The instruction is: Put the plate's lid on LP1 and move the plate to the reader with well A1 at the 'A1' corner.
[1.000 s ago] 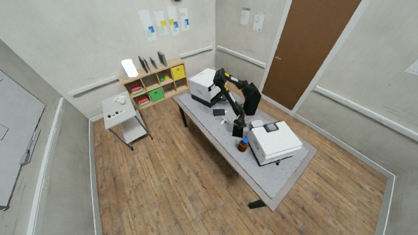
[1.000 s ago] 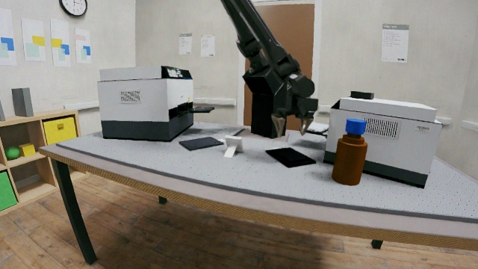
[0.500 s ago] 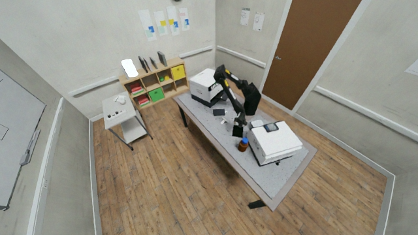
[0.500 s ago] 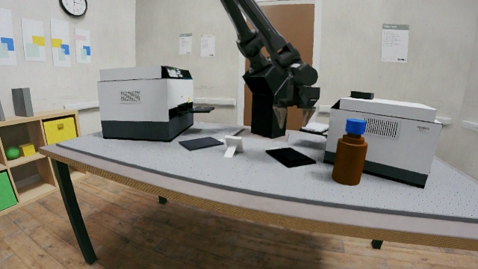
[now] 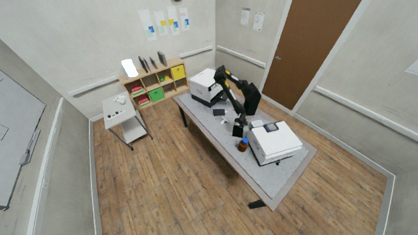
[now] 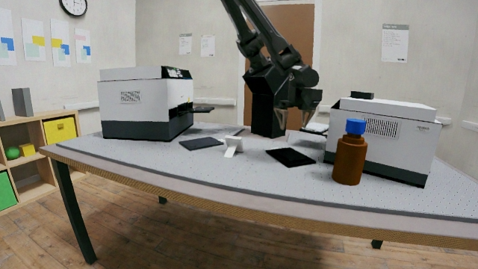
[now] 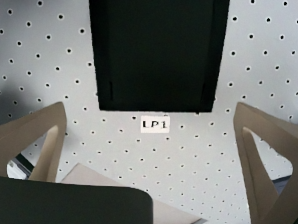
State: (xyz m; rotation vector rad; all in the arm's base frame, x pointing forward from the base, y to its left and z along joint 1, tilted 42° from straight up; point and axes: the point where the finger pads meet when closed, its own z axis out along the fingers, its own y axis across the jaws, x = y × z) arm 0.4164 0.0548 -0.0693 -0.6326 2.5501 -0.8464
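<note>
Now: hand 16 cm to the right of the white well plate, 16 cm past it and 3 cm above it.
</note>
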